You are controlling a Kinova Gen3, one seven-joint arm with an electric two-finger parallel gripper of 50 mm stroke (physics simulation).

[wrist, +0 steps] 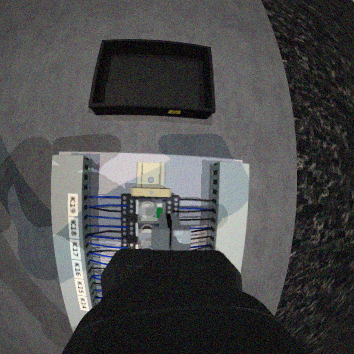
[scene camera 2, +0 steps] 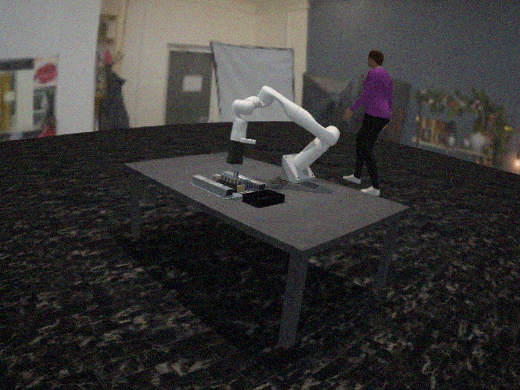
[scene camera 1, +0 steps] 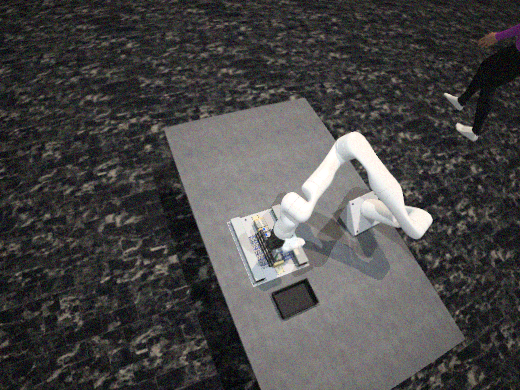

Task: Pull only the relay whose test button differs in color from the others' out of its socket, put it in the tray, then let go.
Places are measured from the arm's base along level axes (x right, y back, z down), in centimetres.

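Pixels of known places: gripper, fingertip midpoint: (wrist: 167, 223) (scene camera 2: 235, 177) (scene camera 1: 274, 255); arm's base, origin of the base link: (scene camera 2: 299, 163) (scene camera 1: 368, 208).
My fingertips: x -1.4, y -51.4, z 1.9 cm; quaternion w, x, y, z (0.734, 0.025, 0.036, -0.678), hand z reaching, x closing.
Note:
Ahead of a thing's pixels: the offset from my fingertips to its top centre. "spot": to the spot under its first point. Level surfaces: height alone.
The relay with the green test button @(dx -1.1, dy +1.5, dz +0.4 cm) (wrist: 151, 211) sits in its socket at the tray end of the relay row, near label K19. Another clear-cased relay @(dx +1.6, dy +1.7, dz +0.4 cm) (wrist: 146, 231) sits behind it, partly covered by a finger; its button is hidden. My gripper (scene camera 2: 236, 173) (wrist: 167, 223) points down over the row. Its fingers are together, with no relay visible between them. In the wrist view they show to the right of the relay's clear case; their exact height is unclear. The black tray @(spot: dx -19.2, dy +1.1, dz +7.0 cm) (scene camera 1: 295, 299) (scene camera 2: 263, 198) (wrist: 152, 75) holds no relay.
Two raised grey wire ducts @(spot: dx -5.1, dy +10.9, dz +3.0 cm) (wrist: 69, 175) @(dx +8.8, dy -8.0, dz +3.0 cm) (wrist: 231, 200) flank the relay row on the white panel @(spot: dx -5.8, dy -3.9, dz +7.0 cm) (wrist: 187, 167). A cream end block @(dx -2.9, dy +1.4, dz +3.3 cm) (wrist: 151, 192) stands beside the green-button relay. Blue and black wires run to the sockets. A person (scene camera 2: 376, 95) stands beyond the table @(dz +7.3 cm) (scene camera 2: 310, 220).

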